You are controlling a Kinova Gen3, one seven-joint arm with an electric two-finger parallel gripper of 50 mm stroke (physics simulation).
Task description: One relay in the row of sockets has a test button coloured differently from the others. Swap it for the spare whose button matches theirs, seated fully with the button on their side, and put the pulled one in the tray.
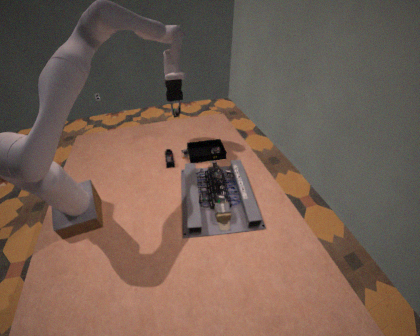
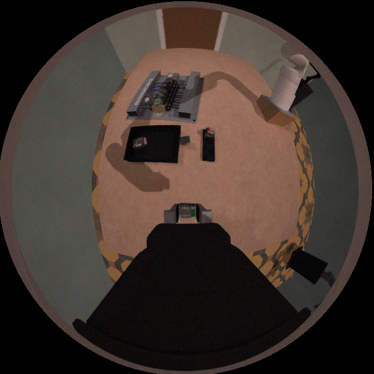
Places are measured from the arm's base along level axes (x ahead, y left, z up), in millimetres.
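Pixels of known places: gripper, fingertip midpoint: (image 1: 176, 113); arm's base, origin of the base link: (image 1: 76, 202).
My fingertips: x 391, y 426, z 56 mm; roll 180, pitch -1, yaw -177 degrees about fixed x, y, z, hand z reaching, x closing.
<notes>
Ahead of a thing's pixels: the offset from my fingertips to its top centre. "*": to the spot under its first point.
My gripper (image 1: 176, 114) (image 2: 187, 209) is shut on a relay (image 2: 186, 210) with a green patch on its side, high above the table beyond the black tray. The row of sockets {dx +95, dy -401, dz -107 mm} (image 1: 216, 186) (image 2: 168, 95) stands on the grey panel {dx +91, dy -430, dz -129 mm} (image 1: 208, 226); a green spot shows near its tan end block, and the button colours are too small to compare. The black tray {* dx +97, dy -223, dz -129 mm} (image 1: 206, 159) (image 2: 178, 150) holds one clear-cased relay {dx +154, dy -175, dz -116 mm} (image 1: 215, 149) (image 2: 140, 143). A narrow black holder {dx -63, dy -175, dz -117 mm} (image 1: 170, 163) (image 2: 208, 151) stands beside the tray, with a red-marked part (image 2: 209, 133) at one end.
A small dark grey piece {dx +9, dy -173, dz -96 mm} (image 1: 185, 151) (image 2: 185, 140) lies between tray and holder. Two raised grey ducts {dx -2, dy -418, dz -97 mm} (image 1: 194, 200) {dx +185, dy -443, dz -97 mm} (image 1: 245, 192) flank the sockets. The arm's base block (image 1: 77, 222) (image 2: 274, 111) stands on the table, away from the panel.
</notes>
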